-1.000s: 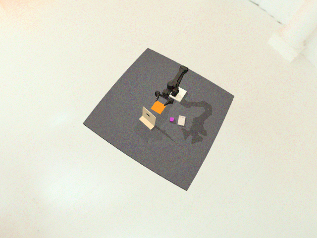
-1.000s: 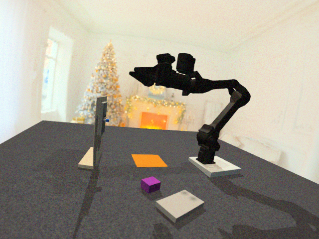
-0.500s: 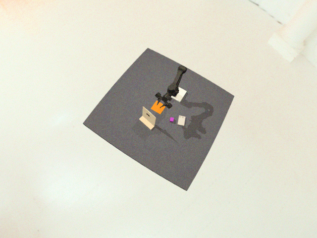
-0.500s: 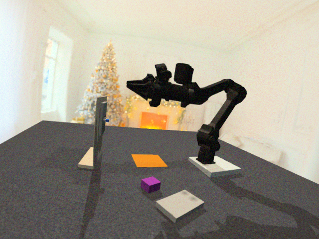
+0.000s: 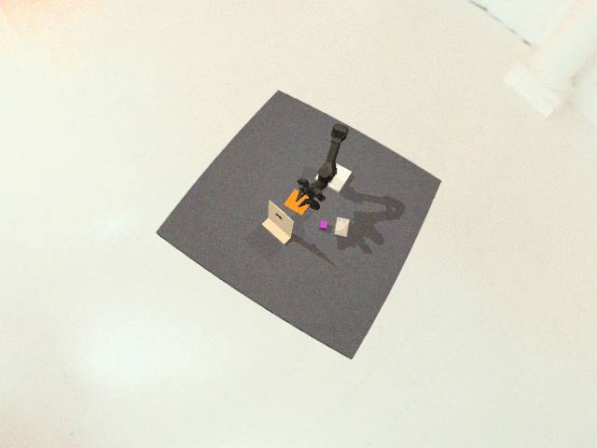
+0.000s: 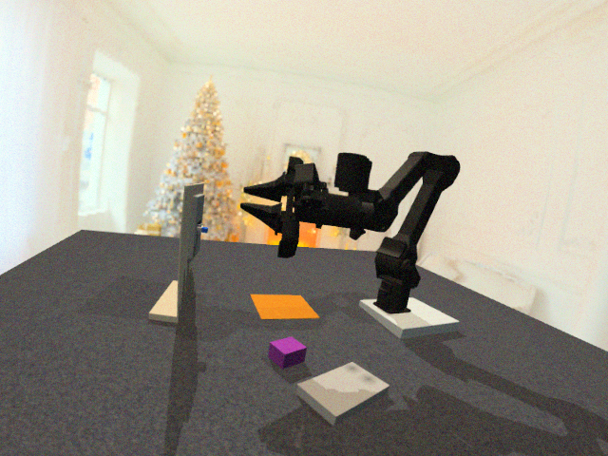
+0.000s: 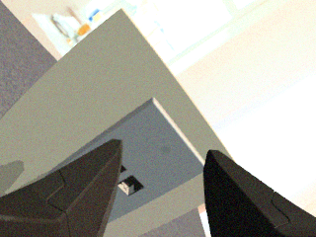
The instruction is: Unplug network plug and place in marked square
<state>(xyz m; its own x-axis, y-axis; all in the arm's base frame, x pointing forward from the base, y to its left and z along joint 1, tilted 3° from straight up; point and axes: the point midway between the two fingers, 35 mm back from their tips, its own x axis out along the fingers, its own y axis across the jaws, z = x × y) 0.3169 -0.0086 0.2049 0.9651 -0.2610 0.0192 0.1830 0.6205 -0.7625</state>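
The blue network plug lies 70 mm below my gripper tip, 70 mm ahead of it and 40 mm to the right of it. The rest, counted from my gripper tip: orange marked square: 220 mm below, 120 mm behind, 40 mm to the right; then flat grey slab: 250 mm to the left, 210 mm below, 110 mm behind; then upright panel: 120 mm below, 90 mm ahead, 50 mm to the right.
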